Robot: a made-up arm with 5 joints. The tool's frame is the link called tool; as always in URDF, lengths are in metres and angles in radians.
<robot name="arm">
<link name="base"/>
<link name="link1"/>
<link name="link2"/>
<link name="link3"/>
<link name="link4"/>
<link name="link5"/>
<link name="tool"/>
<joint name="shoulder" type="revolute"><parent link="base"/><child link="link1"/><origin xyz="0.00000 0.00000 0.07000" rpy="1.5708 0.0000 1.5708"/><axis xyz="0 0 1"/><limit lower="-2.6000" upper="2.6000" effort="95" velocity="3"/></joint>
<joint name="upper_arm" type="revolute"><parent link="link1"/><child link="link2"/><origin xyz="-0.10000 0.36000 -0.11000" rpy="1.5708 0.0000 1.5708"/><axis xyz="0 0 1"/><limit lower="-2.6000" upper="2.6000" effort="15" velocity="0.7"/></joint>
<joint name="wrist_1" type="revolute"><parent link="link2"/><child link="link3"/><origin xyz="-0.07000 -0.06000 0.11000" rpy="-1.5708 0.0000 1.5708"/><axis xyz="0 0 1"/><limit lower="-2.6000" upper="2.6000" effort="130" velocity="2.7"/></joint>
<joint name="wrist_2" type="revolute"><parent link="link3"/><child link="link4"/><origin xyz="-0.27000 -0.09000 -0.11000" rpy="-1.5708 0.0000 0.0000"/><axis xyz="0 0 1"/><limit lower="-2.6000" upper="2.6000" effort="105" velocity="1"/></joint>
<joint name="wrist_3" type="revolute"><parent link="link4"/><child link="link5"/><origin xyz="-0.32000 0.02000 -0.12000" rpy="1.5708 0.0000 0.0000"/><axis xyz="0 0 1"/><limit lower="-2.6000" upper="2.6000" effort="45" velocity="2.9"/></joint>
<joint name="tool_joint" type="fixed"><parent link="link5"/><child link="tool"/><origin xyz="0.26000 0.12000 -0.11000" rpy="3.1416 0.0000 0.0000"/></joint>
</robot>
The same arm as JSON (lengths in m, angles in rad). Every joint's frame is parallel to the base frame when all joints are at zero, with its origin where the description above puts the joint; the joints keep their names.
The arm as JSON. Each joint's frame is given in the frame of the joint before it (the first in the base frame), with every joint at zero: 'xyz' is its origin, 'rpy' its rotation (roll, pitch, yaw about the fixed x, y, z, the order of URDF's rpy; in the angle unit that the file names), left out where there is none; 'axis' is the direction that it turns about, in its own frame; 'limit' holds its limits. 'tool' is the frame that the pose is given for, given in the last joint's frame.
{
  "units": {
    "length": "m",
    "angle": "rad"
  },
  "joints": [
    {
      "name": "shoulder",
      "type": "revolute",
      "origin": {
        "xyz": [
          0.0,
          0.0,
          0.07
        ]
      },
      "axis": "+x",
      "limit": {
        "lower": -2.6,
        "upper": 2.6
      }
    },
    {
      "name": "upper_arm",
      "type": "revolute",
      "origin": {
        "xyz": [
          -0.11,
          -0.1,
          0.36
        ]
      },
      "axis": "+y",
      "limit": {
        "lower": -2.6,
        "upper": 2.6
      }
    },
    {
      "name": "wrist_1",
      "type": "revolute",
      "origin": {
        "xyz": [
          -0.06,
          0.11,
          -0.07
        ]
      },
      "axis": "-z",
      "limit": {
        "lower": -2.6,
        "upper": 2.6
      }
    },
    {
      "name": "wrist_2",
      "type": "revolute",
      "origin": {
        "xyz": [
          -0.27,
          0.09,
          0.11
        ]
      },
      "axis": "-y",
      "limit": {
        "lower": -2.6,
        "upper": 2.6
      }
    },
    {
      "name": "wrist_3",
      "type": "revolute",
      "origin": {
        "xyz": [
          -0.32,
          0.12,
          0.02
        ]
      },
      "axis": "-z",
      "limit": {
        "lower": -2.6,
        "upper": 2.6
      }
    }
  ],
  "tool": {
    "origin": {
      "xyz": [
        0.26,
        -0.12,
        0.11
      ],
      "rpy": [
        0.0,
        0.0,
        0.0
      ]
    }
  }
}

